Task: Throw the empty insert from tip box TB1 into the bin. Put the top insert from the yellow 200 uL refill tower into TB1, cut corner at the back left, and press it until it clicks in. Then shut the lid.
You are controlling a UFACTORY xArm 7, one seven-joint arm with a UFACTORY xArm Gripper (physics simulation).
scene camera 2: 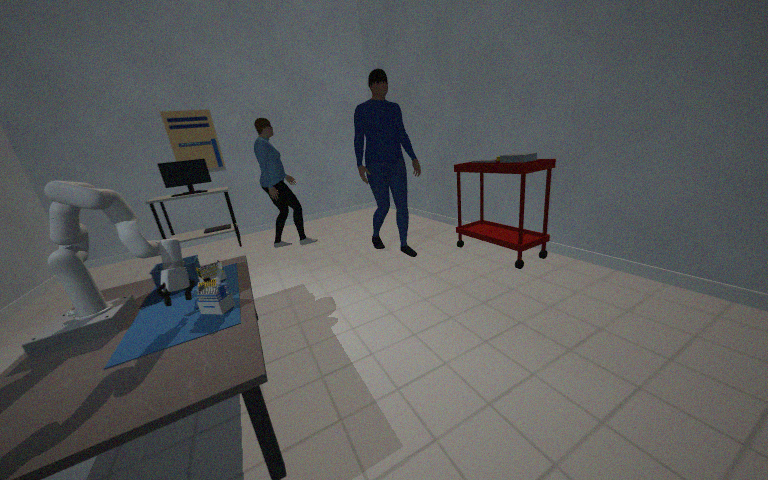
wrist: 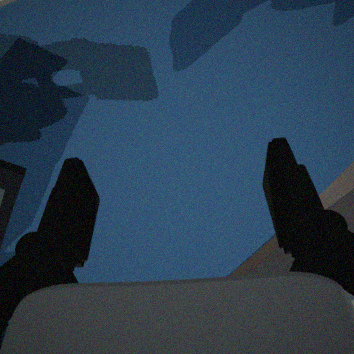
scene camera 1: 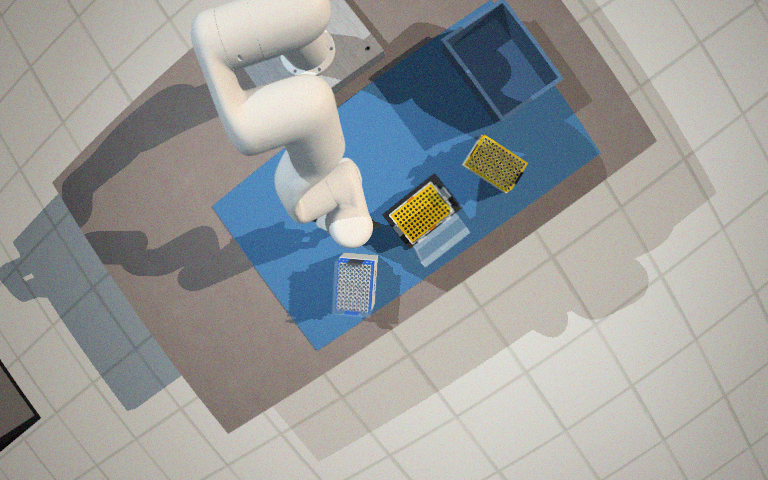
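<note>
Tip box TB1 (scene camera 1: 399,232) sits in a dark holder with its clear lid (scene camera 1: 443,242) open toward the table's near edge. A yellow insert (scene camera 1: 421,212) with dark holes lies in it. The yellow refill tower (scene camera 1: 495,164) stands on the mat between TB1 and the bin (scene camera 1: 501,110) (scene camera 2: 160,270), its top insert full of tips. My gripper (scene camera 2: 177,300) (wrist: 175,169) is open and empty above the mat, beside TB1 on the side away from the yellow tower; the arm hides most of it in scene camera 1. The dark holder's edge (wrist: 12,182) shows at the left of the wrist view.
A blue-and-white tip tower (scene camera 1: 355,287) (scene camera 2: 215,303) stands near the mat's near corner, close to the arm's wrist. The blue mat (scene camera 1: 362,135) (wrist: 175,225) lies on a brown table (scene camera 1: 186,339). Two people and a red cart (scene camera 2: 504,166) are away from the table.
</note>
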